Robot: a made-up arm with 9 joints.
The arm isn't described. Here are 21 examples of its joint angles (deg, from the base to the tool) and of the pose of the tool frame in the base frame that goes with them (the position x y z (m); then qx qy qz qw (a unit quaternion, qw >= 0)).
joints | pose
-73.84 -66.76 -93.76 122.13 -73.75 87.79 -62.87 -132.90 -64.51 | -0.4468 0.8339 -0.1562 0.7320 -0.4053 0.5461 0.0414
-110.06 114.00 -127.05 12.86 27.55 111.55 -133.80 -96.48 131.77 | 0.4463 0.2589 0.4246 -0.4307 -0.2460 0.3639 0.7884
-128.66 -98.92 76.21 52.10 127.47 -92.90 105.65 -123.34 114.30 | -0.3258 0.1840 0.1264 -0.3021 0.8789 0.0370 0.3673
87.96 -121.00 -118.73 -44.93 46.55 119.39 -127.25 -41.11 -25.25 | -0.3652 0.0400 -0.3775 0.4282 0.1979 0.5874 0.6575
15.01 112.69 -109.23 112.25 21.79 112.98 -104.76 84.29 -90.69 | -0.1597 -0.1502 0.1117 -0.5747 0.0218 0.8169 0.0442
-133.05 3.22 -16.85 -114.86 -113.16 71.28 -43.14 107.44 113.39 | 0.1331 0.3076 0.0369 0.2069 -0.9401 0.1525 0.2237
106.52 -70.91 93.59 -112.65 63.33 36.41 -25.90 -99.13 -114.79 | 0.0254 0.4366 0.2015 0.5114 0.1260 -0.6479 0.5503
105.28 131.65 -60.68 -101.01 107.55 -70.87 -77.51 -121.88 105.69 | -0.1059 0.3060 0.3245 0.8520 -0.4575 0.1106 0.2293
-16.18 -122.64 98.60 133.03 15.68 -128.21 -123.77 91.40 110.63 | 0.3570 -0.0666 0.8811 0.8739 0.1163 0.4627 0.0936
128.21 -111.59 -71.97 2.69 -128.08 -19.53 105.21 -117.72 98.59 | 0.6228 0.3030 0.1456 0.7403 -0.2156 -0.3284 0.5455
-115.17 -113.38 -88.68 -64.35 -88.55 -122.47 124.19 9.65 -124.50 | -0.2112 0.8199 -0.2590 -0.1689 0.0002 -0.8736 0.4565
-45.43 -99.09 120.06 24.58 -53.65 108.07 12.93 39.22 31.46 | -0.1471 0.0694 0.2194 -0.3369 -0.4488 0.8226 0.0916
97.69 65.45 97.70 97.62 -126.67 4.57 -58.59 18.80 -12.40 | 0.6037 0.4628 0.1691 -0.6917 -0.4422 0.4024 0.4051
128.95 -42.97 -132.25 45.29 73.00 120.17 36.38 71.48 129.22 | 0.3632 0.4727 -0.0417 -0.1123 0.1702 0.9504 0.2348
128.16 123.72 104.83 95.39 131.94 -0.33 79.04 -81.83 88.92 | 0.0444 0.1078 -0.1629 -0.5397 0.1746 0.8172 0.1025
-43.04 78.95 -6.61 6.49 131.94 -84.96 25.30 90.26 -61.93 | -0.0440 0.9142 0.3471 -0.0310 0.7981 -0.4464 0.4036
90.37 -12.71 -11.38 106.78 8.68 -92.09 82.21 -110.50 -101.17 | 0.1772 0.7691 0.2644 0.4521 0.3158 0.1875 0.8128
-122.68 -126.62 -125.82 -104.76 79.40 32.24 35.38 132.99 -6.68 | -0.2052 0.4400 -0.0091 -0.2904 0.6346 -0.6977 0.1621
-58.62 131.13 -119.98 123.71 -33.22 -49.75 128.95 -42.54 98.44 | -0.0579 -0.2212 -0.2328 -0.0600 0.3500 0.6065 0.7114
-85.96 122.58 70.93 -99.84 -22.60 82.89 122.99 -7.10 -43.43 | -0.4356 0.3538 -0.3668 -0.0957 0.3115 0.2292 0.9172
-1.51 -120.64 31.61 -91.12 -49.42 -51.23 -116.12 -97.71 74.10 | -0.1811 0.0866 0.0943 -0.2675 -0.7164 0.1984 0.6131
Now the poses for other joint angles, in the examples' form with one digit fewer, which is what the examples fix.
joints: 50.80 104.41 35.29 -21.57 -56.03 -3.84 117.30 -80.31 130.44
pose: -0.361 0.231 0.468 0.395 -0.909 0.041 0.127
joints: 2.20 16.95 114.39 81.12 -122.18 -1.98 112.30 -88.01 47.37
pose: 0.542 0.464 0.353 0.805 0.031 -0.590 0.053
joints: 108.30 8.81 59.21 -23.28 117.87 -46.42 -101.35 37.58 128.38
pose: -0.009 0.191 0.052 0.474 -0.486 -0.498 0.540
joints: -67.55 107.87 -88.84 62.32 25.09 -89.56 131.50 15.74 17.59
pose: 0.538 0.508 0.258 0.561 -0.567 0.383 0.465
